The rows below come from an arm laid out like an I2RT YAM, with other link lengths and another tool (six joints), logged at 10 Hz.
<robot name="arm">
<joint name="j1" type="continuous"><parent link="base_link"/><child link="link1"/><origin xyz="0 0 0.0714" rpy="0 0 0"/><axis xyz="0 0 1"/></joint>
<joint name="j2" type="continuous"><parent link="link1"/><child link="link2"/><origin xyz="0.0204 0.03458 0.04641" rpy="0 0 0"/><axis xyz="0 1 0"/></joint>
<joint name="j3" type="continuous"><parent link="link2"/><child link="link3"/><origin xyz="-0.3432 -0.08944 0" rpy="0 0 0"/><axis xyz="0 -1 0"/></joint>
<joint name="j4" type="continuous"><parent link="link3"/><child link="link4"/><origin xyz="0.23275 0.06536 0.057" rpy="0 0 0"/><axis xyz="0 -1 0"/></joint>
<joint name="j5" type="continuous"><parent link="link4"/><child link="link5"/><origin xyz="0.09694 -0.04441 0.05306" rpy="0 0 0"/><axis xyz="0 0 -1"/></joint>
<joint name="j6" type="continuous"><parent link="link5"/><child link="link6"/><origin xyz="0.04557 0 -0.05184" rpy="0 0 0"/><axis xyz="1 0 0"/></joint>
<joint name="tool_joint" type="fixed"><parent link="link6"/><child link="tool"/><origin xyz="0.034 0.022 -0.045" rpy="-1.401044 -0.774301 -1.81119"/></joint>
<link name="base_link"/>
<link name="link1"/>
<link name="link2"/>
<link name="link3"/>
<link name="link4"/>
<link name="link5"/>
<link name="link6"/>
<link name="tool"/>
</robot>
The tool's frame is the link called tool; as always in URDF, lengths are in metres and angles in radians. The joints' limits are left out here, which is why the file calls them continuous.
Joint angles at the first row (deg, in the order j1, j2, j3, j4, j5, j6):
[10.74 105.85 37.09 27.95 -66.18 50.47]
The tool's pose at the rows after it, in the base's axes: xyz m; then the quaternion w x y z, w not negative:
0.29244, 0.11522, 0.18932, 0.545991, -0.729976, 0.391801, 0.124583
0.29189, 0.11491, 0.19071, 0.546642, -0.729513, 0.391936, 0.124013
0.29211, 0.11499, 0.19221, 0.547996, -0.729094, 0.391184, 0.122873
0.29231, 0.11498, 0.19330, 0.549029, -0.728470, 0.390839, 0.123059
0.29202, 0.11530, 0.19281, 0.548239, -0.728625, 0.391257, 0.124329
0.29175, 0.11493, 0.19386, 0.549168, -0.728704, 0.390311, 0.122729
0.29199, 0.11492, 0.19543, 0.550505, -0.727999, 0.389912, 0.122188
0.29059, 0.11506, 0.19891, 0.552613, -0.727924, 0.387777, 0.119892
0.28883, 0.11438, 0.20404, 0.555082, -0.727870, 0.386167, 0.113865
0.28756, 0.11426, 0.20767, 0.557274, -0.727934, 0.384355, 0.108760
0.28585, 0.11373, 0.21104, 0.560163, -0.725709, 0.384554, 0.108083
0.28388, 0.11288, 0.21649, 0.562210, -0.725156, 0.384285, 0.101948
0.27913, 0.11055, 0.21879, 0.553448, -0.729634, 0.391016, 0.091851
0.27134, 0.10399, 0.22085, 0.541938, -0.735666, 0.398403, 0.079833
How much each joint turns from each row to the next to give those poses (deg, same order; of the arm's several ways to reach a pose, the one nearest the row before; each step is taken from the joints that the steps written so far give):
[0.03 -0.12 0.09 -0.13 0.00 0.02]
[-0.04 -0.31 -0.06 -0.05 0.00 0.14]
[0.00 -0.20 0.06 0.13 0.00 0.19]
[-0.01 -0.10 0.04 0.13 -0.09 0.24]
[0.07 0.06 -0.04 -0.04 0.00 0.02]
[-0.06 -0.24 0.01 -0.11 0.00 -0.10]
[-0.01 -0.19 0.06 0.15 -0.04 0.28]
[0.07 -0.74 -0.06 -0.09 0.03 0.16]
[-0.07 -1.19 0.00 -0.50 0.27 0.00]
[0.01 -0.83 -0.04 -0.13 0.26 0.04]
[-0.05 -0.68 -0.39 0.67 -0.08 0.83]
[-0.10 -1.29 0.02 -0.61 0.36 0.12]
[-0.30 -1.84 0.23 -4.09 1.41 -2.00]
[-0.98 -2.41 0.24 -5.89 1.24 -3.35]

